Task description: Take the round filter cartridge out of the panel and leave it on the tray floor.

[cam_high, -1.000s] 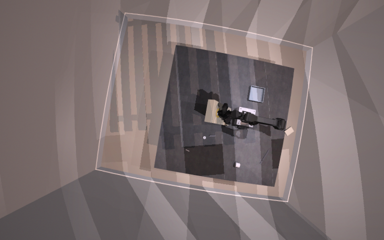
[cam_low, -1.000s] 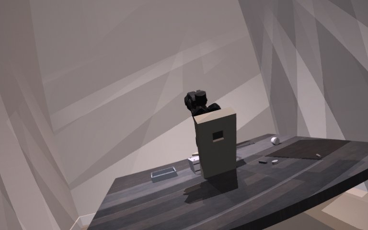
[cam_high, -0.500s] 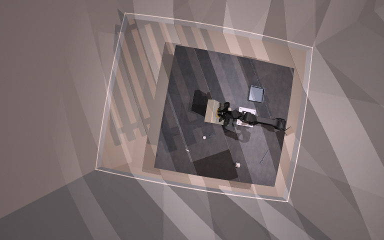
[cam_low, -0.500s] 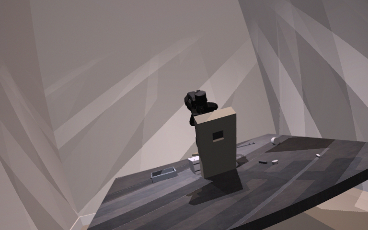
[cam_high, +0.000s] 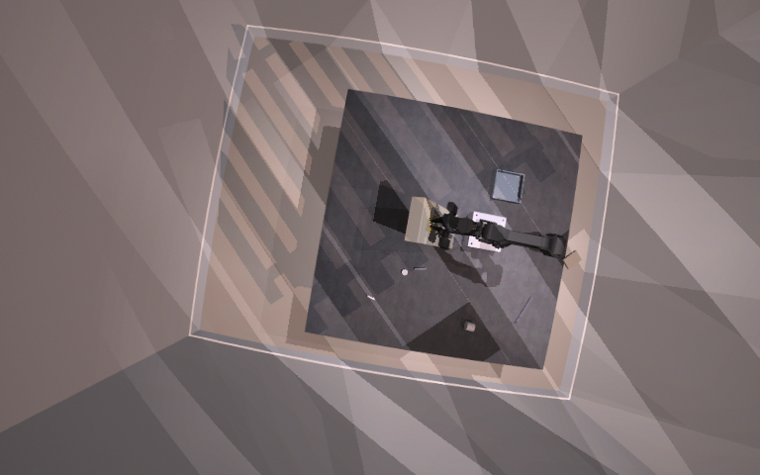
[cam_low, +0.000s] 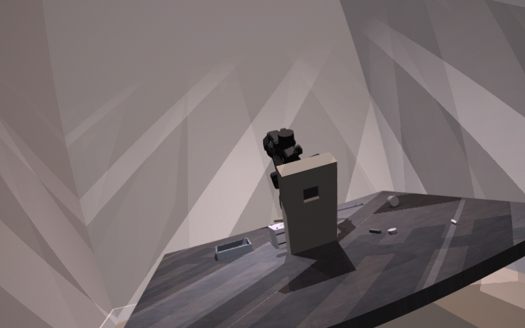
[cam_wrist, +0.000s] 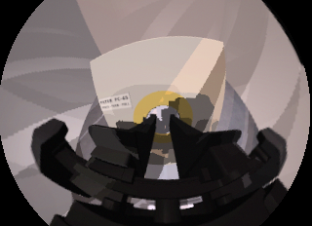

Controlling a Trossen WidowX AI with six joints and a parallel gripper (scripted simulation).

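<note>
Right now the beige service panel is 40 mm behind my gripper tip and 80 mm below it. The rest, counted from my gripper tip: round filter cartridge (10 mm ahead, 10 mm below); grey tray (430 mm behind, 260 mm to the right, 230 mm below); white cube (310 mm behind, 490 mm to the left, 220 mm below).
</note>
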